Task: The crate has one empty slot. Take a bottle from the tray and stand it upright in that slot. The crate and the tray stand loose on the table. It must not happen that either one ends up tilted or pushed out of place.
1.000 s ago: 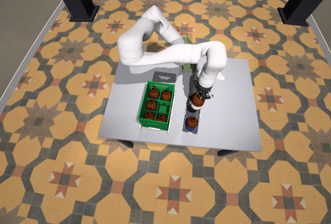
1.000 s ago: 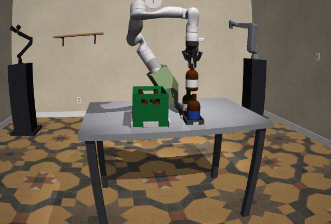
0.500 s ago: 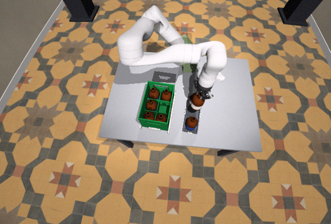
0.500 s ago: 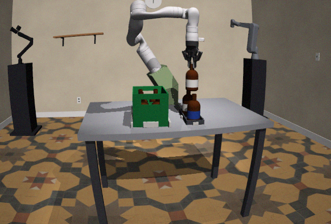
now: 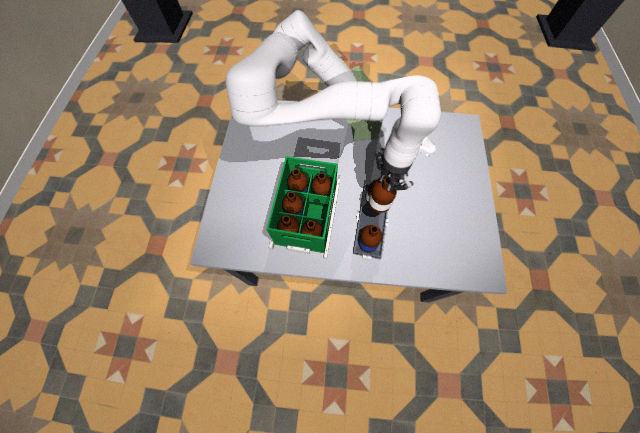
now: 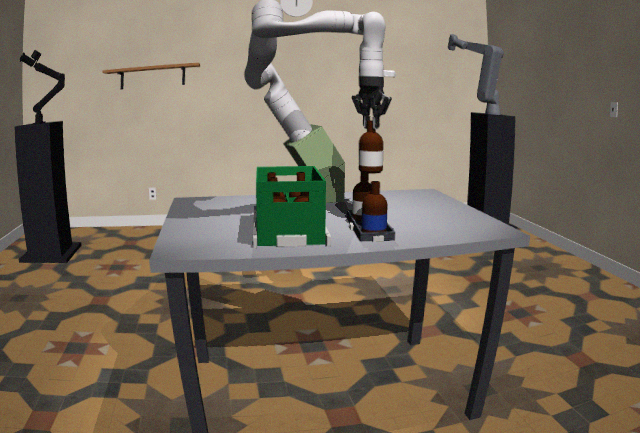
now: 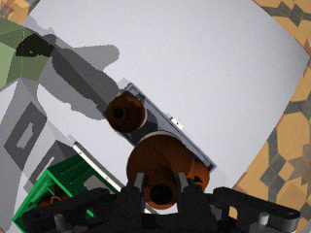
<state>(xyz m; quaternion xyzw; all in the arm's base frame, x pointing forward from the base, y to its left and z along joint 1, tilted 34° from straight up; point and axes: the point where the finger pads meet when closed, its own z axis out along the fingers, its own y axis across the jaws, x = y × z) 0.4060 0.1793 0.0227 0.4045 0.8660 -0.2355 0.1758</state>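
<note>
The brown bottle lies 7 cm below my hand. The rest, counted from my hand: tray: 31 cm below; white-label bottle: 9 cm behind, 1 cm to the left, 24 cm below; crate: 1 cm behind, 25 cm to the right, 24 cm below.
</note>
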